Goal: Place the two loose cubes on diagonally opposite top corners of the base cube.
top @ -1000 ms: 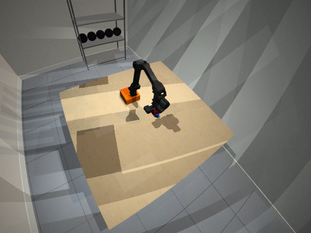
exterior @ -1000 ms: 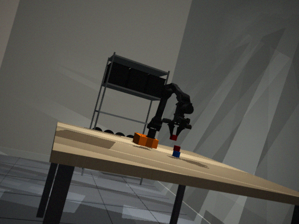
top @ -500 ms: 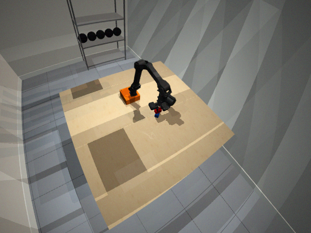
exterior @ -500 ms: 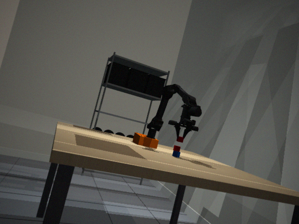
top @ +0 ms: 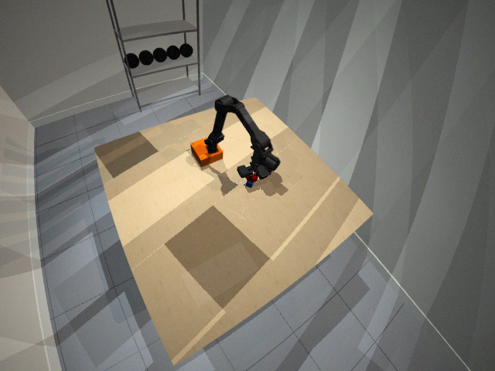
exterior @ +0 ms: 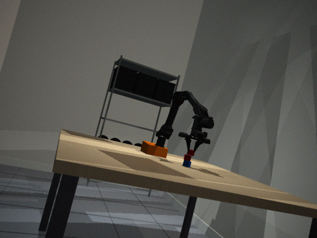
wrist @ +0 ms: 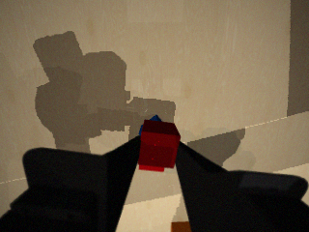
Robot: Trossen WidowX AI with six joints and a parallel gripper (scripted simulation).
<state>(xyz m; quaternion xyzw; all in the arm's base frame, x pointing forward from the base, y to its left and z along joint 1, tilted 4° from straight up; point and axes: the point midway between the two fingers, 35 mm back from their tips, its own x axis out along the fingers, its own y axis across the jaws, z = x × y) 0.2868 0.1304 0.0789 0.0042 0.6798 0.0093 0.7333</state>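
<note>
Right now my gripper tip is 2 cm past the blue cube and 7 cm above it.
</note>
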